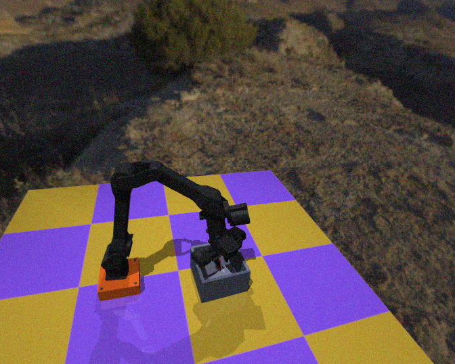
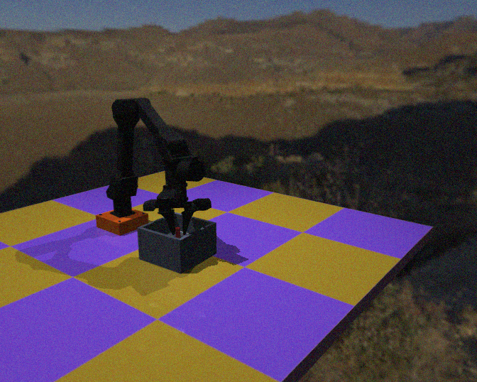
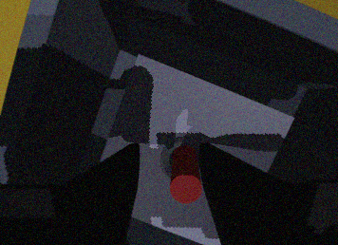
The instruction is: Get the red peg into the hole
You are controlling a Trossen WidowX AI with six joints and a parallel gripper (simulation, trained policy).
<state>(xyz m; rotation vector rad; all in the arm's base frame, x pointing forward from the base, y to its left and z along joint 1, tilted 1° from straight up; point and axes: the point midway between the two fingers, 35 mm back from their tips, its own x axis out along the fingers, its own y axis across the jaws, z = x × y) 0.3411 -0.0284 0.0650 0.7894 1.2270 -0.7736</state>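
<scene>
Right now the red peg is 3 cm below my gripper tip, 1 cm to the left of it and 1 cm behind it. The rest, counted from my gripper tip: dark grey box (5 cm below, 1 cm behind); then light grey plate (3 cm below, 1 cm behind).
</scene>
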